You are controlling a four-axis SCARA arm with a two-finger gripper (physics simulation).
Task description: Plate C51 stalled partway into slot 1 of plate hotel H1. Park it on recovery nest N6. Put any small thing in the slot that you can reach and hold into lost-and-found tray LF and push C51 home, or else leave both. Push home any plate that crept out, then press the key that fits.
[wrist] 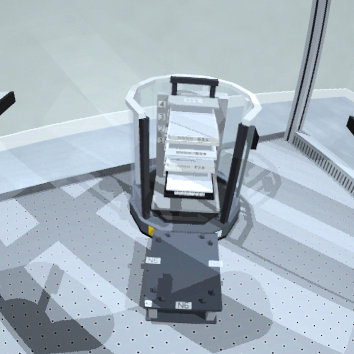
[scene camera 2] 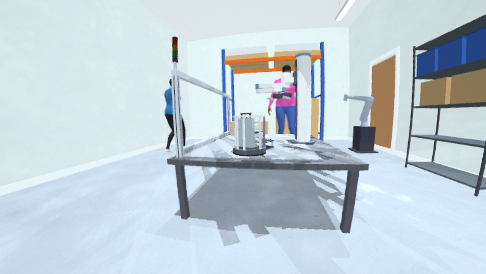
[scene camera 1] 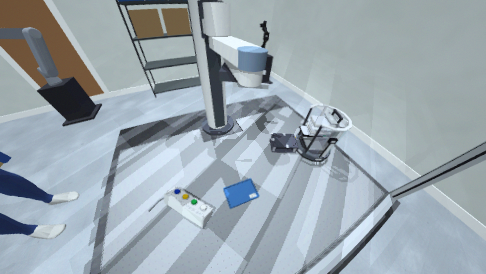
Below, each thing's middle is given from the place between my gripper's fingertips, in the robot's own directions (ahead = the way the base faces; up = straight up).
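Scene:
The clear plate (wrist: 179, 150) has my gripper some way above it, a good way short of it and far to the right of it. As for the round plate rack (scene camera 1: 318, 148), it is 34 cm to the left of my hand, 29 cm below it and 20 cm ahead of it.

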